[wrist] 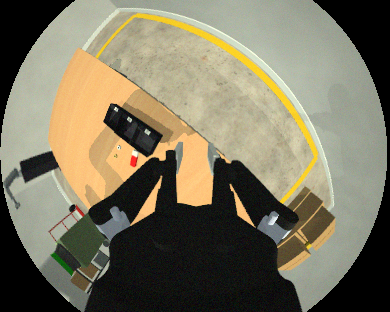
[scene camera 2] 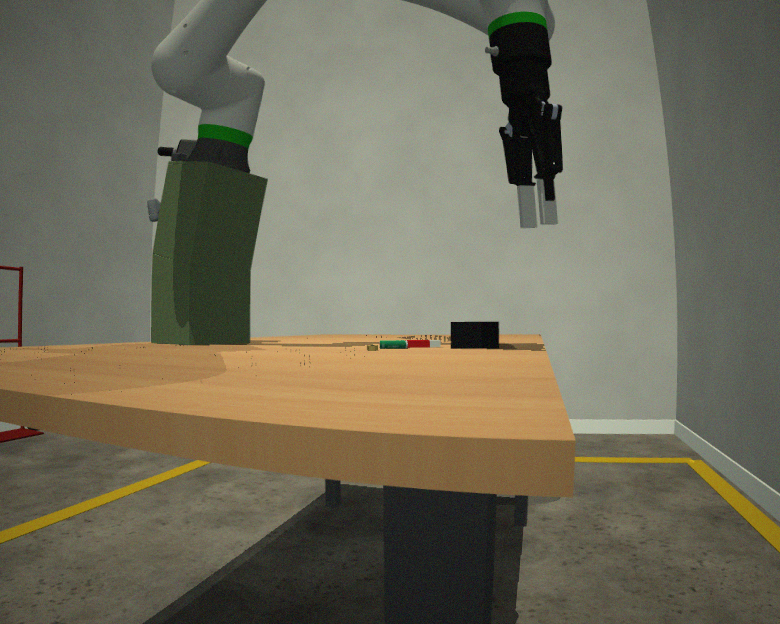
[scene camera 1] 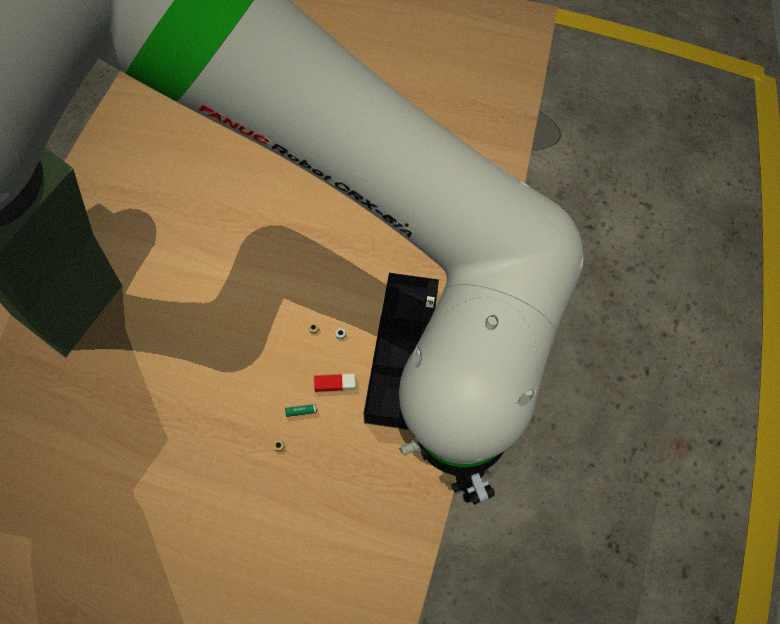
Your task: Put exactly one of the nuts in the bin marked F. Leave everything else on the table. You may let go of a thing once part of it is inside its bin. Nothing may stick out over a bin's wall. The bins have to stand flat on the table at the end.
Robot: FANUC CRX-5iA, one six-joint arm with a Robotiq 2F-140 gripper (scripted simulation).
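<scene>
I can see my gripper in scene camera 2 (538, 226), and it is visible in scene camera 1 and the wrist view too. On my gripper, (scene camera 1: 479, 491) and (wrist: 283, 237) are the same spot.
</scene>
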